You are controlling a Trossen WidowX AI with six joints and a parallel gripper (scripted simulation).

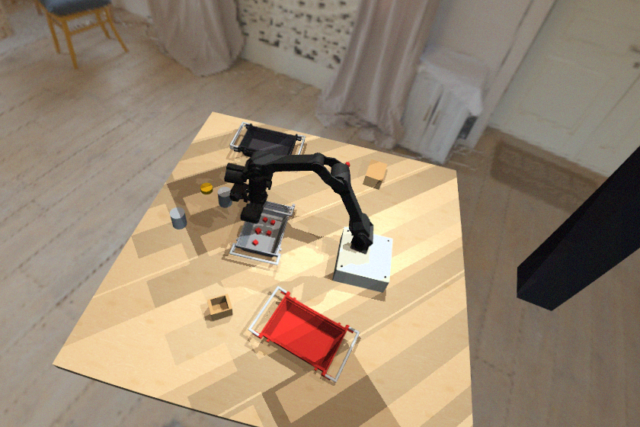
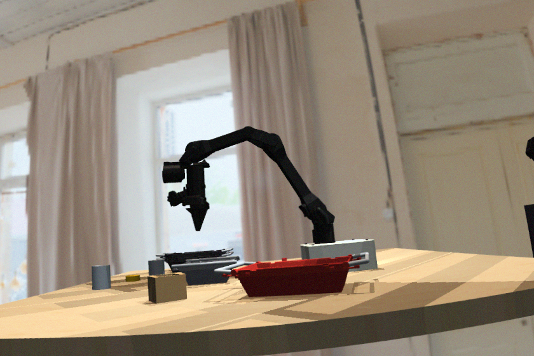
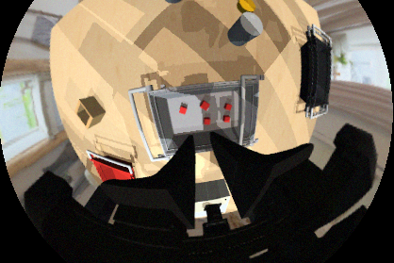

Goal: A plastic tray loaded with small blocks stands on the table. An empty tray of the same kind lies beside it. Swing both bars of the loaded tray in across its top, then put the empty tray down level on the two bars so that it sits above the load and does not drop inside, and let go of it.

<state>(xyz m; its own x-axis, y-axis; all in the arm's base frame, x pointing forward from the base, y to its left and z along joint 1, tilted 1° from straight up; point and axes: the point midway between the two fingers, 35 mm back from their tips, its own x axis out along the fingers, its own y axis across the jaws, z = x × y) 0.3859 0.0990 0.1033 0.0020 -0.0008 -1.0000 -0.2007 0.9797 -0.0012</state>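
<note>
The red tray is 320 mm behind my gripper tip, 280 mm to the left of it and 110 mm below it. From my gripper tip the other things lie so: red cube 560 mm to the right, 200 mm behind, 150 mm below; then small box 310 mm to the left, 140 mm below, 30 mm behind; then yellow disc 300 mm ahead, 150 mm below, 120 mm to the right.
</note>
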